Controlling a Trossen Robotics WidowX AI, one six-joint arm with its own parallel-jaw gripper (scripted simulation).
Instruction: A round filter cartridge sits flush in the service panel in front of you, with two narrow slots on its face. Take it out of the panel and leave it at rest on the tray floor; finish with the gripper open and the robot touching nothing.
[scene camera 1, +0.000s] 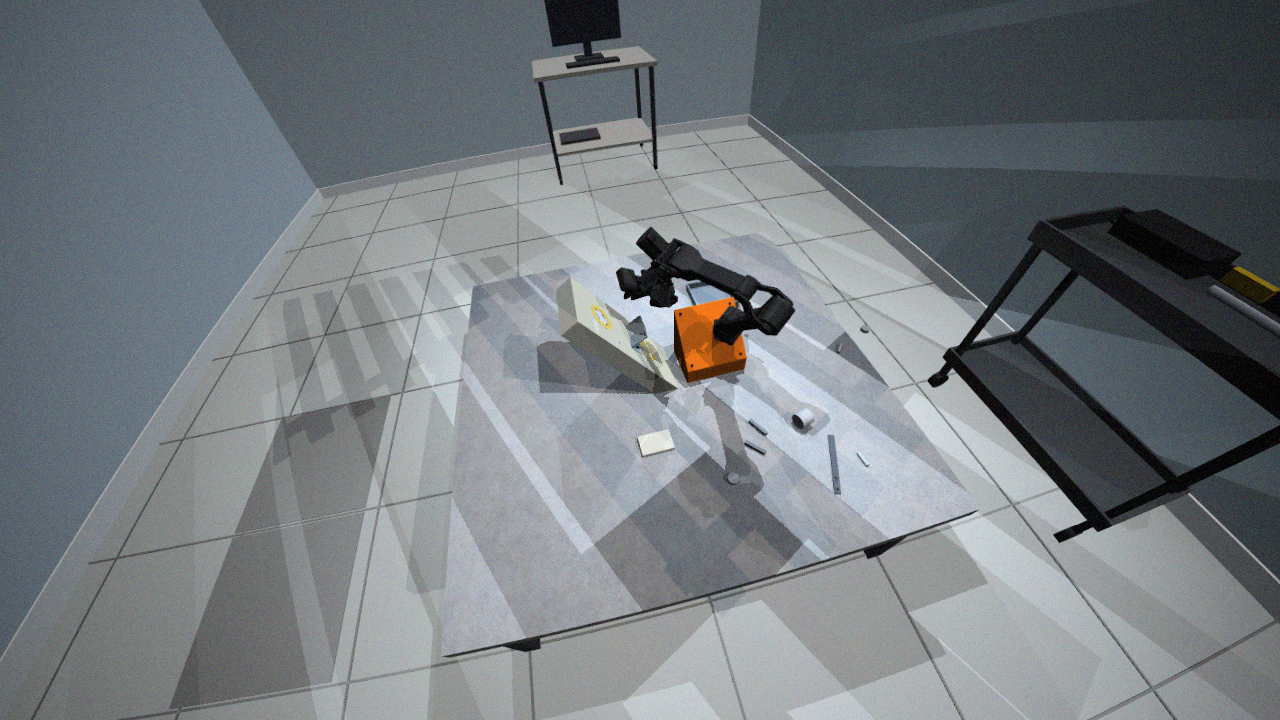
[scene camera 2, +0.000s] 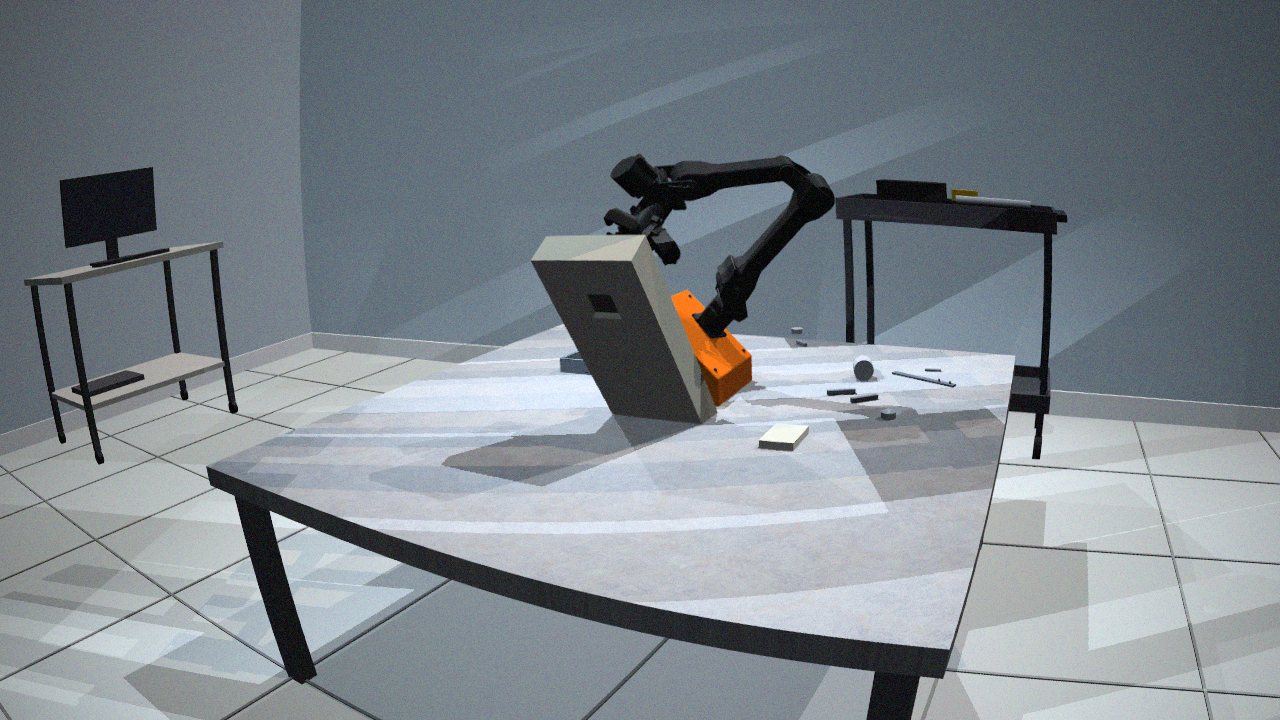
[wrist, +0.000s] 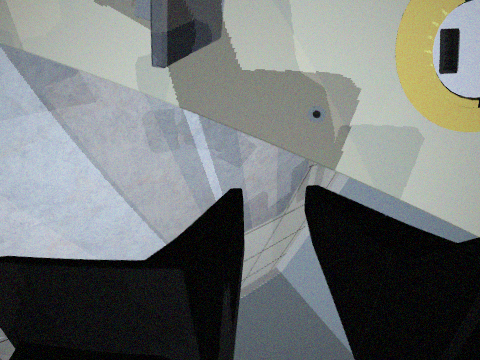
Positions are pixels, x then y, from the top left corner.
Scene:
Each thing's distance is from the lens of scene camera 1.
my gripper (scene camera 1: 627, 298): 1.14 m
beige block (scene camera 1: 660, 442): 1.11 m
beige service panel (scene camera 1: 576, 305): 0.99 m
The marked spots on the beige block and the beige service panel are 0.43 m apart.

